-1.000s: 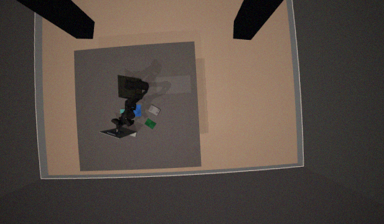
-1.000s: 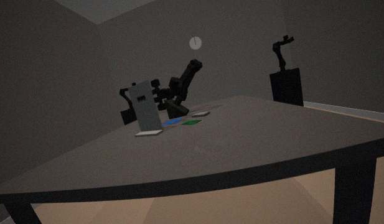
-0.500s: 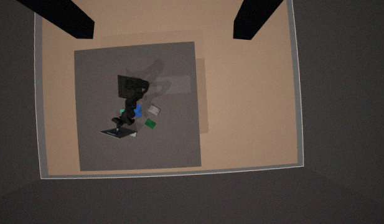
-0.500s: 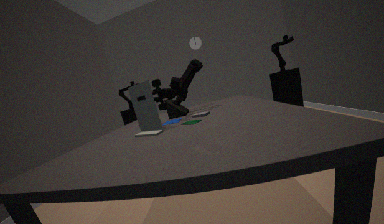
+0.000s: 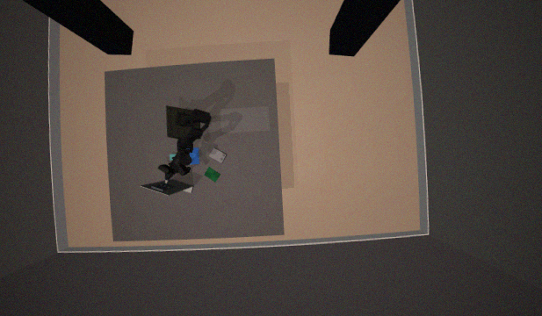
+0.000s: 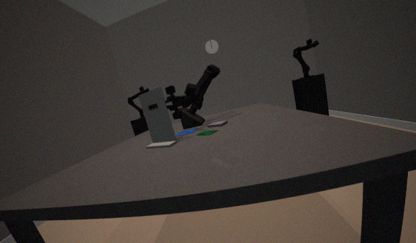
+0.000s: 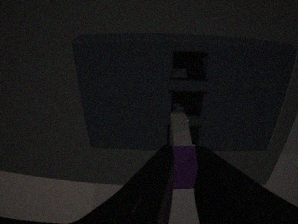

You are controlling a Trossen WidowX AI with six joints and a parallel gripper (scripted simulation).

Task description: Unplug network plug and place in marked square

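My gripper tip is now 6 cm short of the grey panel, 1 cm to the left of it and 7 cm above it. Also, from my gripper tip: purple plug (right at my gripper tip).
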